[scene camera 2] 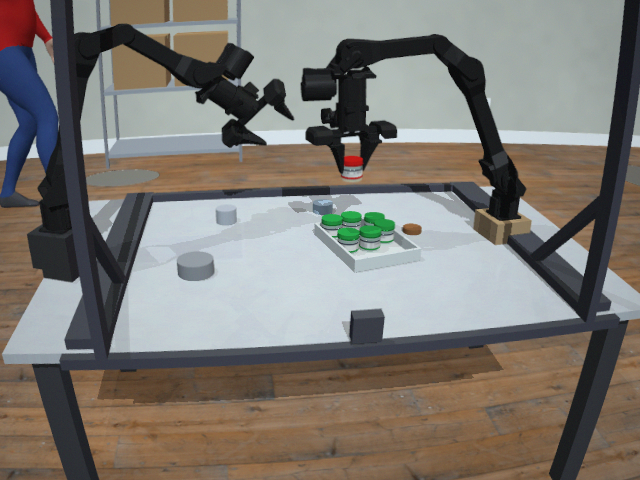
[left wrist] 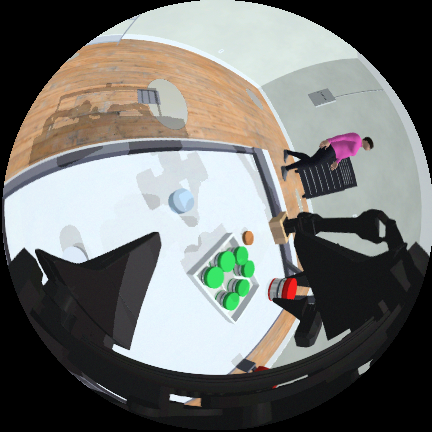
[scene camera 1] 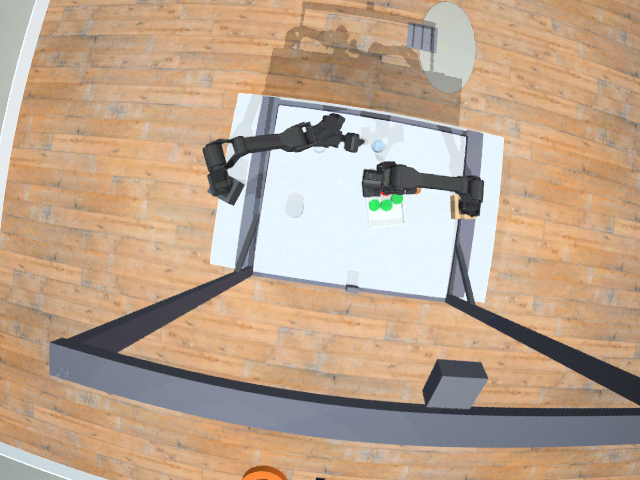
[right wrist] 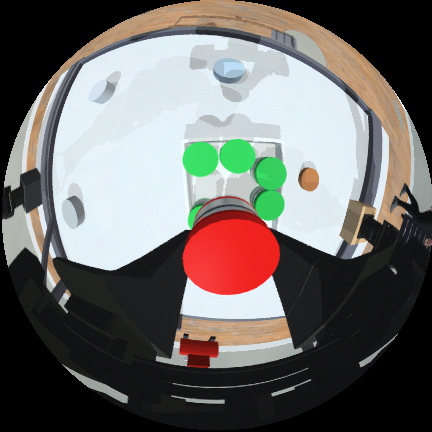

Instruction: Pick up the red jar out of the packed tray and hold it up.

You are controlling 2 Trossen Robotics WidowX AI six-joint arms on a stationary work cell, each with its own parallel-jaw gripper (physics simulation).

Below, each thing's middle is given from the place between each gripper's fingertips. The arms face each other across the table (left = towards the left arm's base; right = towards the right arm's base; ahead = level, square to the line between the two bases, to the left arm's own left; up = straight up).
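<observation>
Counted from my left hand, the white tray (right wrist: 220, 181) is 190 mm behind, 160 mm to the right and 230 mm below. From my left hand again, the wide grey cylinder (scene camera 2: 193, 266) is 250 mm behind, 210 mm to the left and 210 mm below, while the tan block (scene camera 2: 497, 228) is 180 mm behind, 500 mm to the right and 190 mm below. Going by their middles, the tan block is the farthest from my left hand of the things named here. As for the red jar (right wrist: 229, 250), my left hand is 170 mm past it, 130 mm to the left of it and 50 mm above it.
Measured from my right hand, the white tray is 2 cm behind, 3 cm to the right and 18 cm below; the wide grey cylinder is 8 cm behind, 34 cm to the left and 15 cm below; and the tan block is 2 cm behind, 38 cm to the right and 13 cm below. The red jar is 1 cm above my right hand. Going by their middles, of the things named here the red jar is the nearest to my right hand.
</observation>
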